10 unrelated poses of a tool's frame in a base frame.
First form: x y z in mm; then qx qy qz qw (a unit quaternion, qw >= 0).
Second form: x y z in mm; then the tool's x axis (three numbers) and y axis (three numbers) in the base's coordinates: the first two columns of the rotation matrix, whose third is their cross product. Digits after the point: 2 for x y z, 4 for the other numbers.
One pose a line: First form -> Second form
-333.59 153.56 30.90 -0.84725 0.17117 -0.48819 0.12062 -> -333.59 153.56 30.90 0.4647 -0.4078 0.7859 -0.1723 -0.9123 -0.3715
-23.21 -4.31 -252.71 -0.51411 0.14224 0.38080 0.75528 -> -23.21 -4.31 -252.71 0.6695 0.4290 -0.6064 -0.7215 0.1814 -0.6683
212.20 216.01 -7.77 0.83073 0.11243 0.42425 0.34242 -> 212.20 216.01 -7.77 0.6147 0.4773 0.6279 -0.1037 -0.7402 0.6643
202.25 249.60 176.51 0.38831 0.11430 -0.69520 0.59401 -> 202.25 249.60 176.51 0.0073 -0.7371 -0.6757 0.9147 -0.2682 0.3024
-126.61 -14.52 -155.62 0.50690 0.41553 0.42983 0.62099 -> -126.61 -14.52 -155.62 0.2852 0.9551 -0.0803 -0.1126 0.1166 0.9868
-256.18 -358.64 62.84 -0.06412 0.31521 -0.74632 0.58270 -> -256.18 -358.64 62.84 -0.3127 -0.9102 -0.2716 0.8293 -0.1222 -0.5452
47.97 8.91 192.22 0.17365 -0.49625 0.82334 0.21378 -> 47.97 8.91 192.22 -0.8483 0.1797 0.4981 -0.5244 -0.4161 -0.7429
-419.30 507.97 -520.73 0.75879 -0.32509 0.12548 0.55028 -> -419.30 507.97 -520.73 0.7571 -0.3553 0.5482 -0.6314 -0.1830 0.7535
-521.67 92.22 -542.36 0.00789 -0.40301 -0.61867 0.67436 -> -521.67 92.22 -542.36 -0.0903 -0.8408 0.5338 0.8281 0.2344 0.5093
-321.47 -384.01 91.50 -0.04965 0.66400 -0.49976 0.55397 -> -321.47 -384.01 91.50 -0.3813 -0.6196 -0.6860 0.4878 0.4956 -0.7187
